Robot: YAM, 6 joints.
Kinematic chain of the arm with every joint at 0, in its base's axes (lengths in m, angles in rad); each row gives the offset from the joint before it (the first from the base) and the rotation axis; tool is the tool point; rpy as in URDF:
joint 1: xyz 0 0 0.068 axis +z
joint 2: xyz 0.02 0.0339 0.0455 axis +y
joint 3: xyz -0.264 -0.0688 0 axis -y
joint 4: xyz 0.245 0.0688 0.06 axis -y
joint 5: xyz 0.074 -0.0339 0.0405 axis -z
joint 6: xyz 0.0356 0 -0.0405 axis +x
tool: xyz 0 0 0 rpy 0 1.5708 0
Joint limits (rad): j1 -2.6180..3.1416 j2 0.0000..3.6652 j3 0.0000..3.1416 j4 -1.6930..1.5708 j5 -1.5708..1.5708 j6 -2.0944..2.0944
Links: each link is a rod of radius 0.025 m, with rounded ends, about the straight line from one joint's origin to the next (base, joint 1, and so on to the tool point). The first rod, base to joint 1, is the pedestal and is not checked.
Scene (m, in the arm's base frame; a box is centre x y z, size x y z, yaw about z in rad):
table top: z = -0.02
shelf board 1: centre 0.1 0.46 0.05 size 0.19 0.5 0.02 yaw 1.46
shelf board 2: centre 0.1 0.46 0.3 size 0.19 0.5 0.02 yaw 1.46
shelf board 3: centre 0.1 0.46 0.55 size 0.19 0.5 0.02 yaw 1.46
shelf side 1: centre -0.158 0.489 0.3 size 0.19 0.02 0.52 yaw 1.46
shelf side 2: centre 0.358 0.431 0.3 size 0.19 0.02 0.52 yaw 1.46
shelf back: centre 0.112 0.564 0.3 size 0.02 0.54 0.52 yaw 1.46
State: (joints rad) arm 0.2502 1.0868 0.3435 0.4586 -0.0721 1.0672
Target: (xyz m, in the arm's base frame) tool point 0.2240 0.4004 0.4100
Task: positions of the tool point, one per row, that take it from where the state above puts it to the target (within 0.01 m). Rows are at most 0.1 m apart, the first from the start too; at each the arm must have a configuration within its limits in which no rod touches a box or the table.
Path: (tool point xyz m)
1: 0.2531 0.1132 0.2496
2: 0.2752 0.1804 0.2992
3: 0.2786 0.2545 0.3429
4: 0.2615 0.3298 0.3800
5: 0.2240 0.4004 0.4100

